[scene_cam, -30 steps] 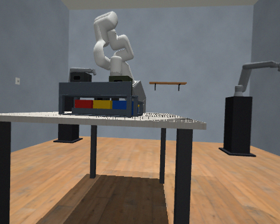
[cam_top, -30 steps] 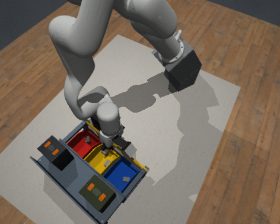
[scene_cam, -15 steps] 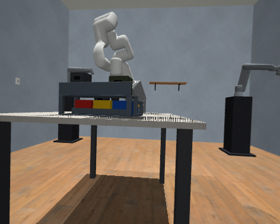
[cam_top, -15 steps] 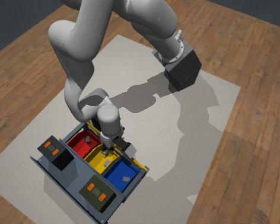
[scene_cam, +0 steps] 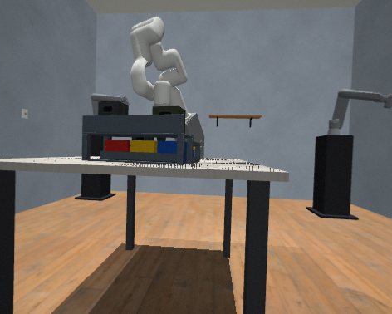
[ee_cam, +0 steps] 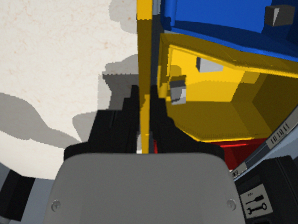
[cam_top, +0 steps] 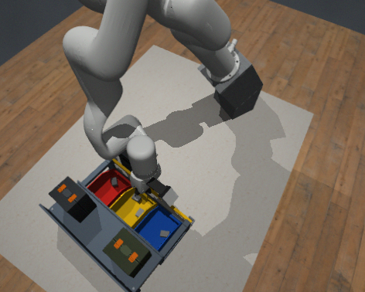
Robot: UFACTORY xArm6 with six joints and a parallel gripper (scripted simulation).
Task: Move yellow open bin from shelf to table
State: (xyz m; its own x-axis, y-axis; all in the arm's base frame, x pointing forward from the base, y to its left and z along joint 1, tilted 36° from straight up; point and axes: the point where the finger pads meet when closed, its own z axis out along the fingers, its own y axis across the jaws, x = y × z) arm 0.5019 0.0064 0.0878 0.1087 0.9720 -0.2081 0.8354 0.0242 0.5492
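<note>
Right now the thin yellow bar is 2 cm below my hand. Round my hand: red bin: 12 cm to the right, 9 cm ahead, 3 cm below; then blue bin: 12 cm ahead, 10 cm to the left, 3 cm below; then yellow open bin: 10 cm ahead, 3 cm below, 1 cm to the right.
</note>
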